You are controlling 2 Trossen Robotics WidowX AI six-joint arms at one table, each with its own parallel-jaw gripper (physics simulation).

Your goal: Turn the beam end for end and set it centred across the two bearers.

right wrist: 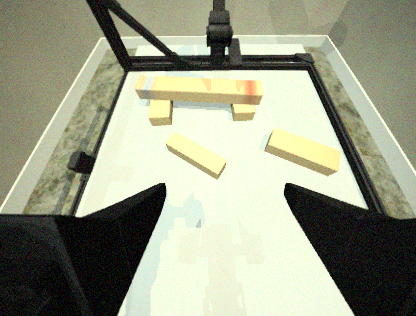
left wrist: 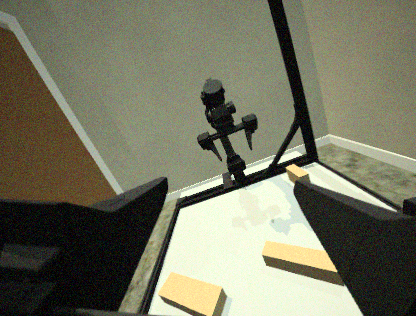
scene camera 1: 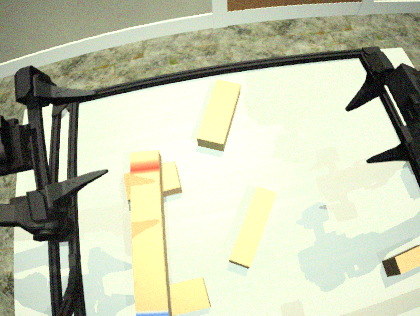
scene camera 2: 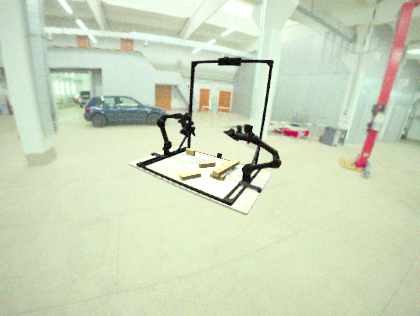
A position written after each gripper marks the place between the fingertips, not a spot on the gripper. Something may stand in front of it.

Labels:
The left gripper (scene camera 1: 101, 131) is open and holds nothing. The right gripper (scene camera 1: 356, 135) is open, holding nothing.

